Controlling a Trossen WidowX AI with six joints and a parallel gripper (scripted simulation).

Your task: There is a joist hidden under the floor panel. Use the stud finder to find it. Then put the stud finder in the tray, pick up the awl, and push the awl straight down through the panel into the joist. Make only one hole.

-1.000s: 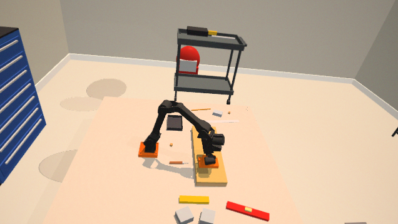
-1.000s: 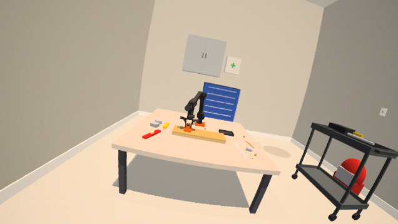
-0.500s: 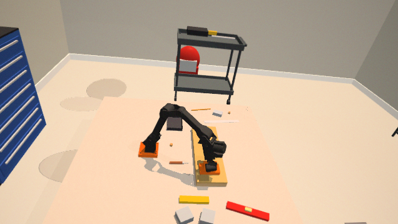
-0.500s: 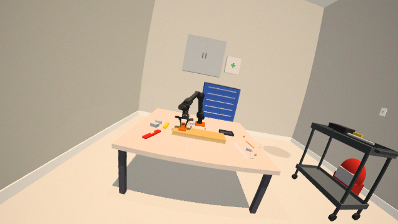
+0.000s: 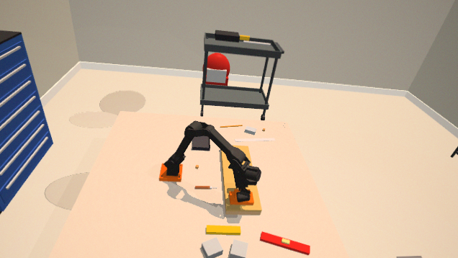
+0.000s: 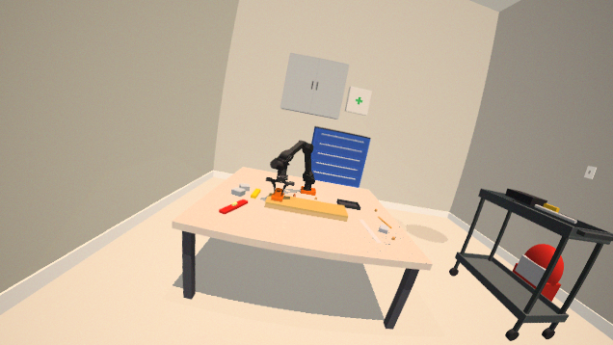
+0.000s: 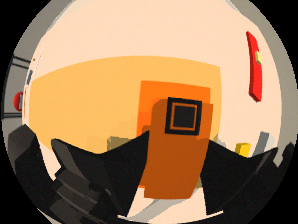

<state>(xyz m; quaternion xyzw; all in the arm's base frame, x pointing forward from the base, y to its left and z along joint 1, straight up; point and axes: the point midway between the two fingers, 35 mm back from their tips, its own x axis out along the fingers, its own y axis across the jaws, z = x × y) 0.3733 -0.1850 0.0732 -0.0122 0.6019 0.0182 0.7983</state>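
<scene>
My gripper tip is 51 cm to the right of the dark tray, 24 cm past it and 5 cm above it. Round my gripper tip: yellow bar 16 cm to the right, 10 cm behind, 6 cm below; then awl 18 cm behind, 10 cm to the left, 6 cm below; then stud finder 2 cm above, 1 cm ahead.
</scene>
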